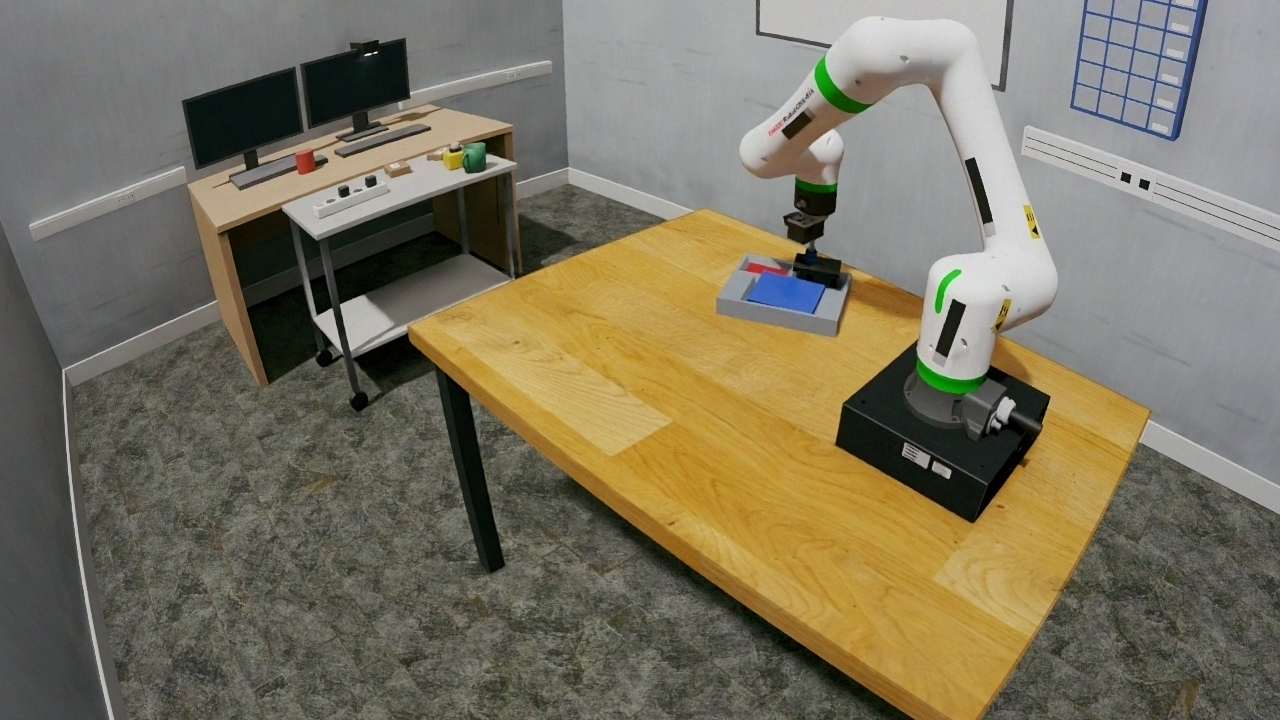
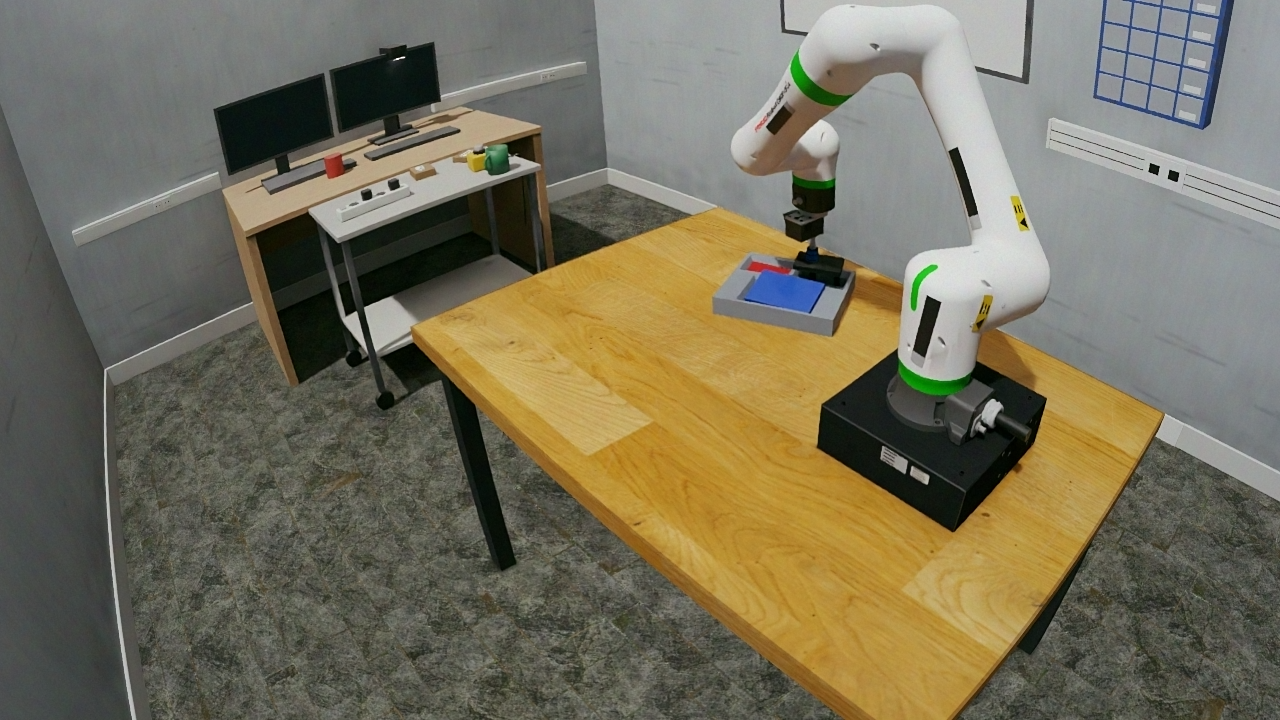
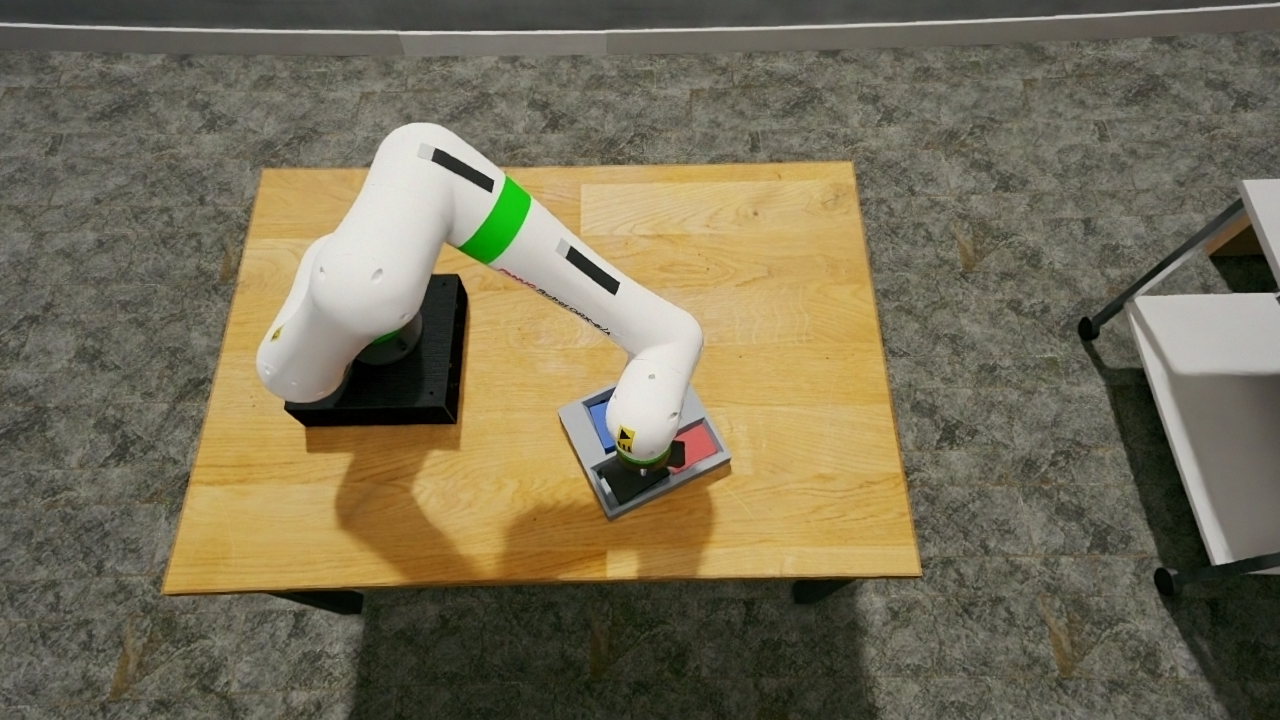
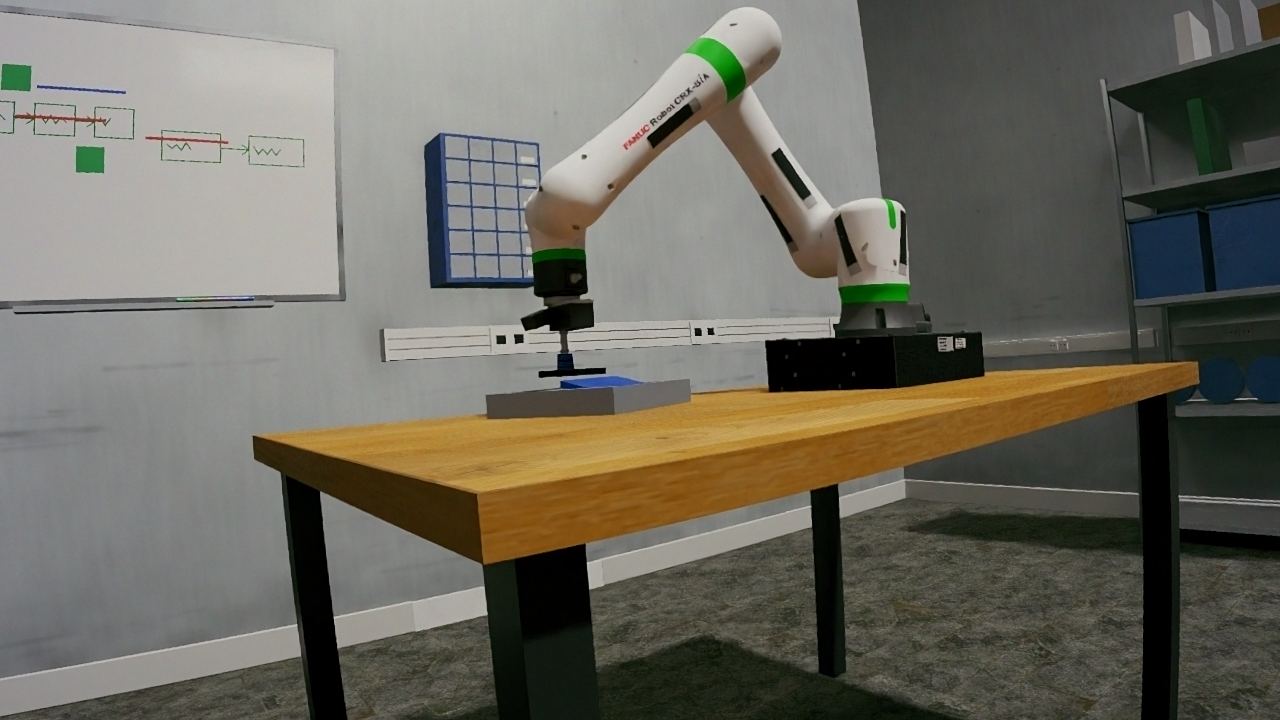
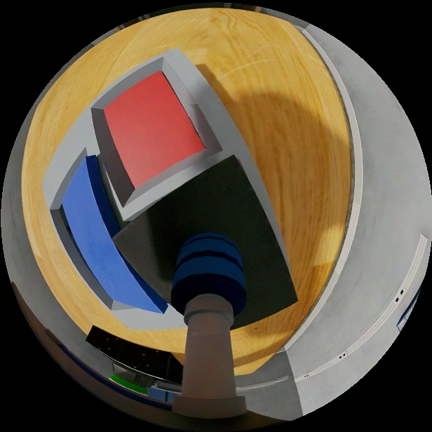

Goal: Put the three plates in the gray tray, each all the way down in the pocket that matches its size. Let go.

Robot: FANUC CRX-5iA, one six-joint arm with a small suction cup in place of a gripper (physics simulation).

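Places are measured from the arm's base along level axes (x ahead, y left, z up), in metres.
Where they show: end effector, tool point: [image 1: 810,265] [image 2: 812,263] [image 4: 566,375]; arm's base, origin of the base link: [image 1: 943,399] [image 2: 929,401] [image 4: 875,335].
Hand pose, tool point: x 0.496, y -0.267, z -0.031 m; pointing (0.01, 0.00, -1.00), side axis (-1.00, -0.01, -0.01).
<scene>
Each offset is from my tool point to the centre of the thing. Level surfaces: height alone.
My suction cup [image 1: 812,254] [image 2: 811,254] [image 4: 564,362] [image 5: 209,270] is shut on the black plate @(0.017 m back, 0.005 m right, 0.005 m up) [image 1: 827,269] [image 2: 827,266] [image 3: 633,483] [image 4: 586,371] [image 5: 260,280]. It holds the plate nearly level, a little above the gray tray @(0.002 m back, 0.078 m left, 0.040 m down) [image 1: 778,316] [image 2: 774,314] [image 3: 580,431] [image 4: 554,402] [image 5: 195,82]. The black plate mostly covers the pocket beneath it. The red plate @(0.084 m ahead, 0.052 m left, 0.038 m down) [image 1: 765,268] [image 2: 768,267] [image 3: 696,445] [image 5: 150,130] lies low in its pocket. The blue plate @(0.022 m back, 0.110 m left, 0.024 m down) [image 1: 787,292] [image 2: 785,292] [image 3: 599,425] [image 4: 597,382] [image 5: 95,230] is tilted in the large pocket, one long edge above the rim.
The robot's black base [image 1: 930,447] [image 2: 913,447] [image 3: 393,407] [image 4: 872,362] stands on the wooden table @(0.059 m down) [image 1: 626,358] [image 2: 617,358] [image 3: 769,268] [image 4: 429,447]. A white cart [image 1: 402,192] [image 2: 429,192] and a desk with monitors stand beyond the table.
</scene>
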